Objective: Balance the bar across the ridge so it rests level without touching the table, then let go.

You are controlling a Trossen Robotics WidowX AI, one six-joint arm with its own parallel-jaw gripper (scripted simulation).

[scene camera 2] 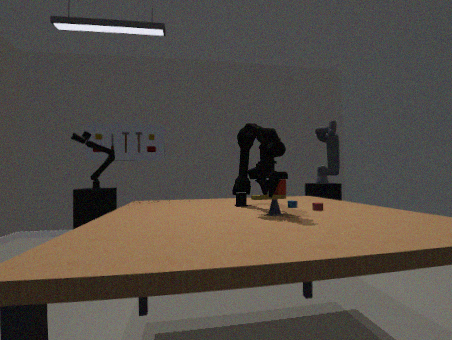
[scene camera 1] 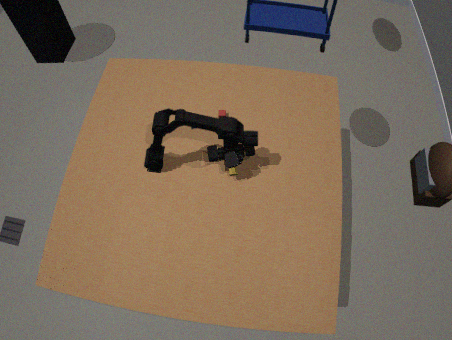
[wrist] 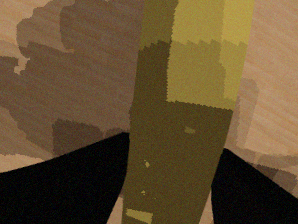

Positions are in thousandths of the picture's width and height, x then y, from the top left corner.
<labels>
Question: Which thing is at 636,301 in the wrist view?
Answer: A yellow bar.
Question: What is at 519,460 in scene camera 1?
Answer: The gripper.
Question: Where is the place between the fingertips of the gripper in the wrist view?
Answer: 582,676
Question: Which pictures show the gripper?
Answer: Scene camera 2, scene camera 1 and the wrist view: all of them.
</labels>
